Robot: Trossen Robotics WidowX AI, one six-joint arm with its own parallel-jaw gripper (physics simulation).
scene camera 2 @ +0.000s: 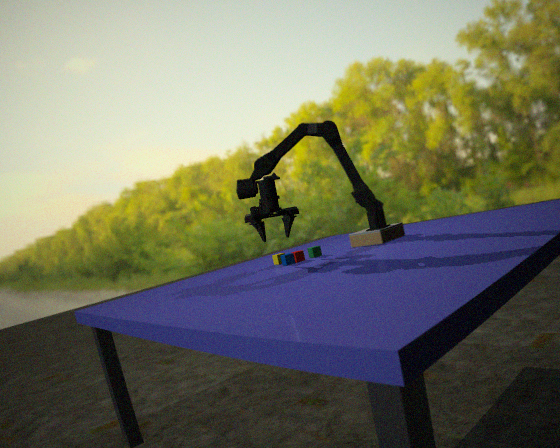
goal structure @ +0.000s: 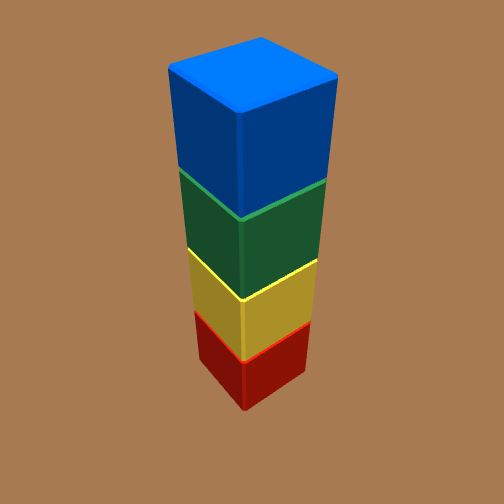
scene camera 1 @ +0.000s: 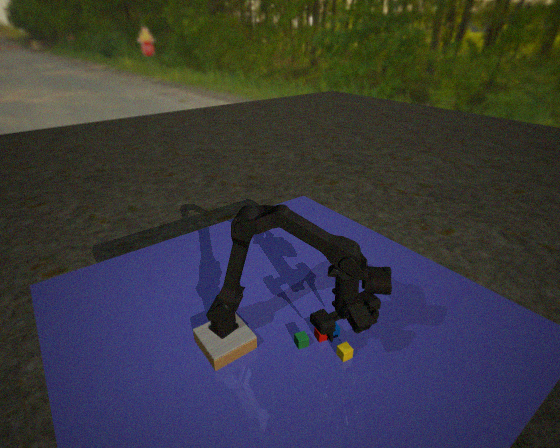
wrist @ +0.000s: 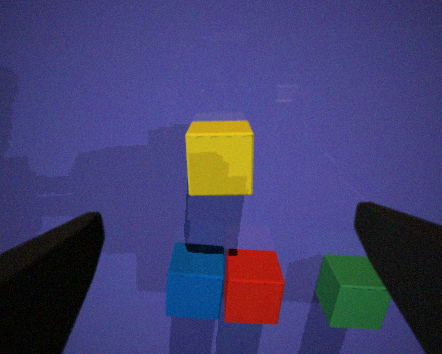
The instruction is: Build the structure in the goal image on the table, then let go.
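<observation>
A yellow cube [scene camera 1: 345, 352] [scene camera 2: 277, 259] [wrist: 220, 164] lies on the table, apart from the other cubes. A blue cube [scene camera 1: 336, 330] [scene camera 2: 287, 259] [wrist: 195, 295] and a red cube [scene camera 1: 320, 337] [scene camera 2: 299, 256] [wrist: 253, 301] lie side by side, touching or nearly so. A green cube [scene camera 1: 301, 340] [scene camera 2: 314, 251] [wrist: 359, 306] lies apart, beyond the red one, slightly turned. My gripper [scene camera 1: 345, 334] [scene camera 2: 276, 239] [wrist: 231, 219] is open and empty, above the cubes. It partly hides the red and blue cubes in scene camera 1, and one finger covers part of the green cube in the wrist view.
The blue-violet table [scene camera 1: 125, 400] [scene camera 2: 225, 320] carries the arm's wooden base block [scene camera 1: 235, 354] [scene camera 2: 365, 239], on the green cube's side of the group. The arm's shadows fall across the table around the cubes.
</observation>
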